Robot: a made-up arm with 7 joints.
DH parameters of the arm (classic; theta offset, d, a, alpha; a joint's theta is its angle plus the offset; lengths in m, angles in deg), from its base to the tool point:
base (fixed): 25.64 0 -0.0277 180
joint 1: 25.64 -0.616 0.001 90
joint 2: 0 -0.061 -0.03 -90
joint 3: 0 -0.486 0.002 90
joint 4: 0 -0.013 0.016 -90
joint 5: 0 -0.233 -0.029 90
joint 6: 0 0.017 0.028 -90
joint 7: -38.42 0 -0.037 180
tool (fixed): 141.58 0.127 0 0
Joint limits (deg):
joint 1: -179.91..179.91
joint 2: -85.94..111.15
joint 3: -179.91..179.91
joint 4: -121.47..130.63
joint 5: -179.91..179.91
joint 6: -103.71..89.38
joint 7: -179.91..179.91
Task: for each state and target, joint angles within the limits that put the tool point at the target. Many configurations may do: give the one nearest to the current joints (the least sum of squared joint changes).
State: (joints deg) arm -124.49 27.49 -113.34 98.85 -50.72 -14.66 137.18
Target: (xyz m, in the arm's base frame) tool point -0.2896 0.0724 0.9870
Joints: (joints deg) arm -100.30 46.38 -113.93 117.09 -49.33 -7.93 138.25
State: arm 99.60 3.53 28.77 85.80 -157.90 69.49 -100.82
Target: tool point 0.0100 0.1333 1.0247
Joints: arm 110.81 -42.78 7.13 129.07 -136.26 80.61 -96.49
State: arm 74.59 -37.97 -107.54 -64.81 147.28 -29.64 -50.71
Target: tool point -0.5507 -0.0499 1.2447
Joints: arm 29.45 -34.01 -103.55 -49.54 150.37 -30.27 -53.97
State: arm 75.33 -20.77 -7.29 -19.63 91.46 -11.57 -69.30
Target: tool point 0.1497 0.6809 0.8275
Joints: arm 104.12 -46.25 7.48 -60.40 88.66 -18.27 -65.61
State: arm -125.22 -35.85 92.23 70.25 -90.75 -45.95 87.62
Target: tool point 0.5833 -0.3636 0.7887
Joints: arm -121.68 -54.80 100.02 72.25 -92.61 -48.02 87.08
